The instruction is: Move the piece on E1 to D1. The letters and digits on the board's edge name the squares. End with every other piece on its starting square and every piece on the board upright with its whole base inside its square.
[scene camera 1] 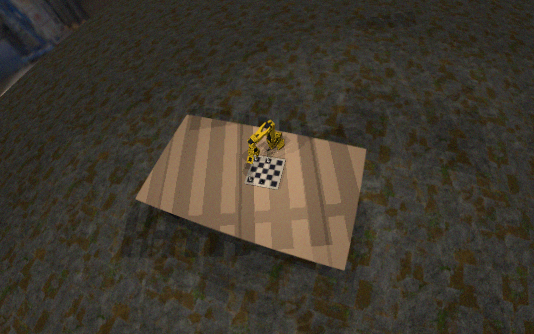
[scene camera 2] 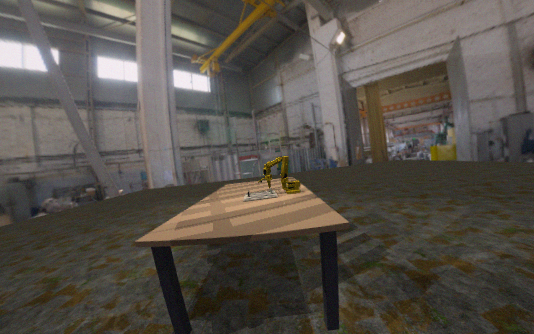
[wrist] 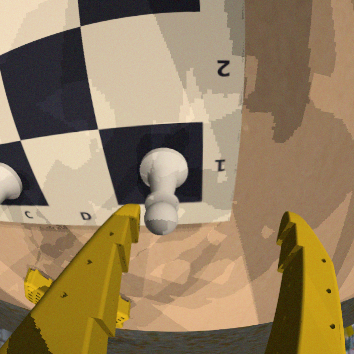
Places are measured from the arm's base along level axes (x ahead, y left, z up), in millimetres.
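Pixels of known places: end effector, tool point: (scene camera 1: 256, 157) (scene camera 2: 269, 187) (wrist: 138, 218); arm's base, origin of the base link: (scene camera 1: 275, 146) (scene camera 2: 290, 192).
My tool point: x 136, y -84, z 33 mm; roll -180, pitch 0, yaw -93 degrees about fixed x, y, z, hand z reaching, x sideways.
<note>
Ahead of a thing's pixels: the offset from my tool point to its top centre. "spot": to the spot under its first point. Level surfaces: height alone.
The white pawn-like piece @(0 mm ahead, 7 mm right, 4 mm up) (wrist: 163, 167) stands upright on the dark square E1, its base inside the square in the wrist view. Its round head leans toward the bottom of that view by perspective. The light square D1 @(spot: 1 mm back, 35 mm left, 27 mm down) (wrist: 65, 167) beside it holds no piece. My gripper (wrist: 209, 215) (scene camera 1: 250, 160) is open, with a wide gap between its two yellow jaws. The piece's head shows in the gap near the left jaw's tip, and the right jaw is well apart from it. Another white piece @(spot: 5 mm back, 68 mm left, 21 mm down) (wrist: 7, 183) stands on C1, partly cut off. The checkered board (wrist: 239, 150) (scene camera 1: 246, 183) lies flat.
The board rests on the wooden table @(33 mm down) (scene camera 1: 170, 175) (scene camera 2: 240, 222). A piece @(153 mm ahead, 10 mm left, 4 mm up) (scene camera 1: 250, 179) stands at the board's corner away from the arm; a dark upright piece @(146 mm ahead, 89 mm left, 4 mm up) (scene camera 2: 248, 194) also shows in scene camera 2. The yellow arm's base (scene camera 1: 277, 144) (scene camera 2: 291, 186) stands beside the board.
</note>
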